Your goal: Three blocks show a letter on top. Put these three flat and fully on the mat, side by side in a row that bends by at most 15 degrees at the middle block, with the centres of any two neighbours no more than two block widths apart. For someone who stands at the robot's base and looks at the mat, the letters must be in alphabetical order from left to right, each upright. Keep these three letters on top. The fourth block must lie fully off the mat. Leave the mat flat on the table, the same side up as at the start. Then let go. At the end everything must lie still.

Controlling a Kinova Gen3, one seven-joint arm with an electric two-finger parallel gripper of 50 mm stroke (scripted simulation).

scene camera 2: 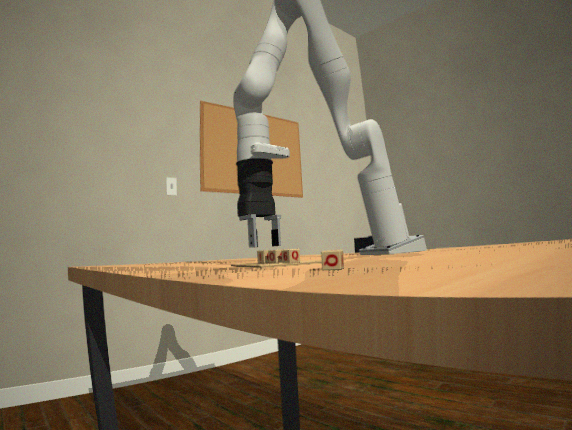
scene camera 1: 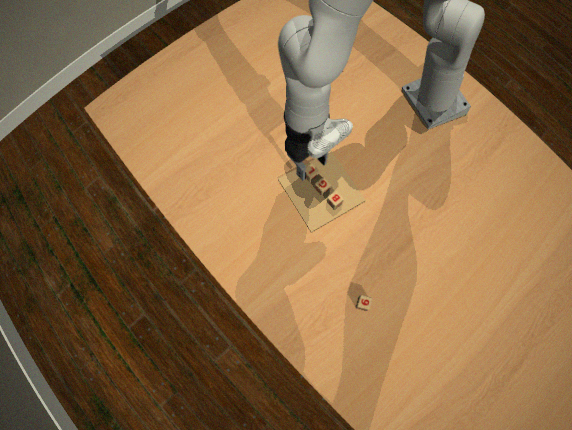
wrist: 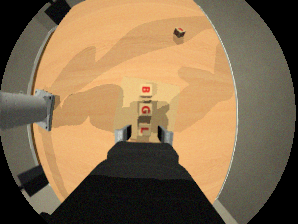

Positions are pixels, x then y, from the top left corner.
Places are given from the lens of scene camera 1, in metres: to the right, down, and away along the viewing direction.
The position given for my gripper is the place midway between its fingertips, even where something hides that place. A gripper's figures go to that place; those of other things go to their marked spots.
my gripper (scene camera 1: 311, 168): 0.05, -0.10, 0.82
tan mat (scene camera 1: 314, 209): 0.06, -0.01, 0.83
